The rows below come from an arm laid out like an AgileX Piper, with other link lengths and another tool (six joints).
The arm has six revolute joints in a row. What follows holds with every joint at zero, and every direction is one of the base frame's.
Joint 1 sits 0.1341 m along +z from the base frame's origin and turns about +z.
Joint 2 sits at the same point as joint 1 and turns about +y.
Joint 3 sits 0.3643 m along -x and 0.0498 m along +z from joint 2 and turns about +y.
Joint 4 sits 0.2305 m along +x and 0.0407 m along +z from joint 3 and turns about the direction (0.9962, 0, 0.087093).
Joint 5 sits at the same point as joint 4 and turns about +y.
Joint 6 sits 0.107 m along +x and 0.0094 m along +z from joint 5 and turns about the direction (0.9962, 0, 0.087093).
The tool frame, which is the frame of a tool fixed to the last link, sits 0.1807 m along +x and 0.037 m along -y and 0.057 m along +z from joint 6; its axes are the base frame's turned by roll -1.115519, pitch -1.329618 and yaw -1.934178 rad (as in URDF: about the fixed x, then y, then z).
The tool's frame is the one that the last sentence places.
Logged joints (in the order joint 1, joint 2, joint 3, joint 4, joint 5, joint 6), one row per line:
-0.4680 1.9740 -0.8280 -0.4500 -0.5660 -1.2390
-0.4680 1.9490 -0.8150 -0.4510 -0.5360 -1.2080
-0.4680 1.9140 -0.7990 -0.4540 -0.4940 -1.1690
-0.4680 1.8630 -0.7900 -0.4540 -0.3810 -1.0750
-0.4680 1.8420 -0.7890 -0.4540 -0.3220 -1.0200
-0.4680 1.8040 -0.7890 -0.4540 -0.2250 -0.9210
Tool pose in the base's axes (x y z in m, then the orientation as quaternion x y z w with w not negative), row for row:
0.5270 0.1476 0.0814 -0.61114 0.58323 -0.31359 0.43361
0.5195 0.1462 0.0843 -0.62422 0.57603 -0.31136 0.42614
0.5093 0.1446 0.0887 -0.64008 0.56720 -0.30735 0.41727
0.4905 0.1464 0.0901 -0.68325 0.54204 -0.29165 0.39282
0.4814 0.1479 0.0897 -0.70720 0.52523 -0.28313 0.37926
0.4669 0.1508 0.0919 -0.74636 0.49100 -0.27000 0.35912
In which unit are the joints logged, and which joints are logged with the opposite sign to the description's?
The joints are logged in radians. Opposite sign: joint 1, joint 4, joint 6.
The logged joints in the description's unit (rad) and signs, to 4 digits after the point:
0.4680 1.9740 -0.8280 0.4500 -0.5660 1.2390
0.4680 1.9490 -0.8150 0.4510 -0.5360 1.2080
0.4680 1.9140 -0.7990 0.4540 -0.4940 1.1690
0.4680 1.8630 -0.7900 0.4540 -0.3810 1.0750
0.4680 1.8420 -0.7890 0.4540 -0.3220 1.0200
0.4680 1.8040 -0.7890 0.4540 -0.2250 0.9210

